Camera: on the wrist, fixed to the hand. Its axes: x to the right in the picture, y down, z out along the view.
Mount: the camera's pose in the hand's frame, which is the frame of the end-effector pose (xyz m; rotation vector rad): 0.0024 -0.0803 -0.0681 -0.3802 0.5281 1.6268
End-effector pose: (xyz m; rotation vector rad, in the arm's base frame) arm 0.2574 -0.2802 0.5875 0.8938 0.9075 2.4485
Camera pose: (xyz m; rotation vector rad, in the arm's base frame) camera 0.2196 -0.2512 0.4936 -0.4804 0.2909 -1.9654
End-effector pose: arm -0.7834 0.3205 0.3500 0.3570 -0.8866 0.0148
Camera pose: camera -0.7177 0.2658 0.2885 -0.7690 -0.4275 1.3560
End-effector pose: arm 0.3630 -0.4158 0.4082 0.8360 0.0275 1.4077
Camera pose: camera 0.3986 -0.3748 0.3180 -0.0360 -0.6234 2.9791
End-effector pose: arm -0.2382 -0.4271 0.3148 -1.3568 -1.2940 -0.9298
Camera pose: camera -0.3099 -0.4989 0.3430 -1.6875 0.5454 -0.2484
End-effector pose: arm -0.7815 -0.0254 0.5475 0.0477 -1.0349 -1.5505
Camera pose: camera -0.8066 -0.0748 0.4580 -0.5049 -0.1026 -0.1456
